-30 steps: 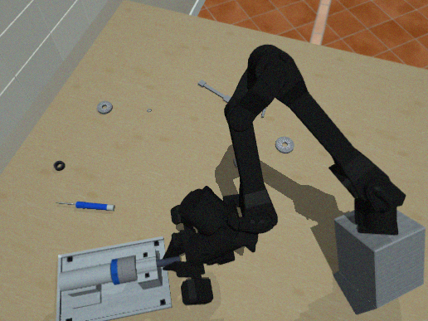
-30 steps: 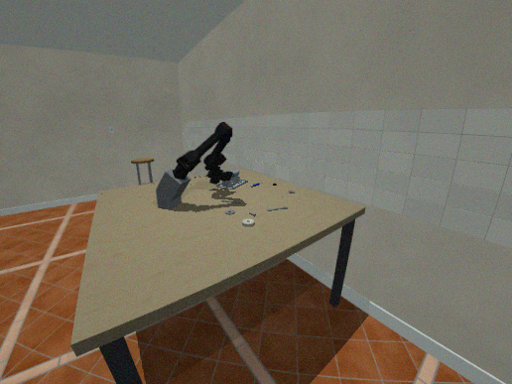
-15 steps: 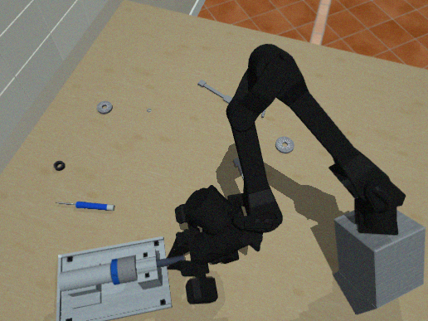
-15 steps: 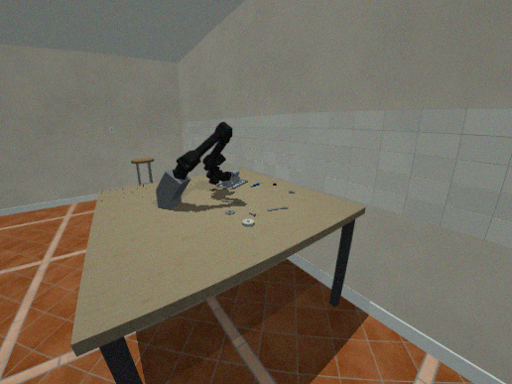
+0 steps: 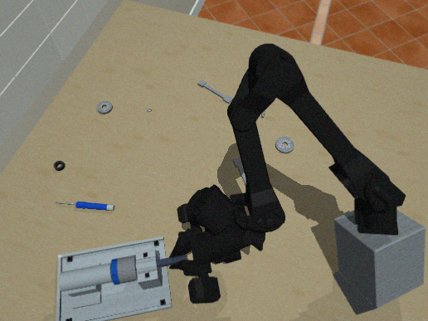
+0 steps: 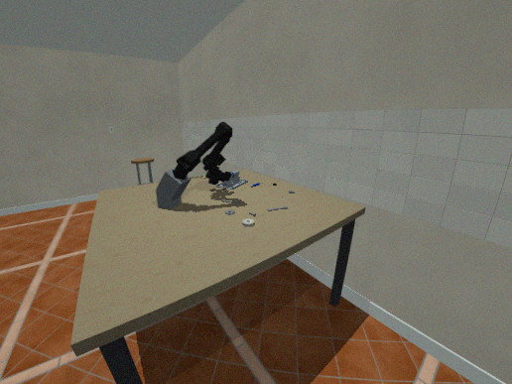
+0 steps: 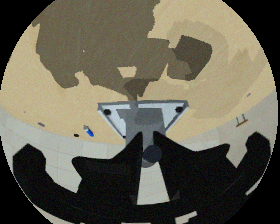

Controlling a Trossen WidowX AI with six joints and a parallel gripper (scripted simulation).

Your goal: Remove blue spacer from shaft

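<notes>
The dark shaft is 70 mm ahead of my hand and 30 mm to the left of it. Also, from my hand: grey spacer 90 mm ahead, 40 mm to the left; then blue spacer 120 mm ahead, 50 mm to the left.
</notes>
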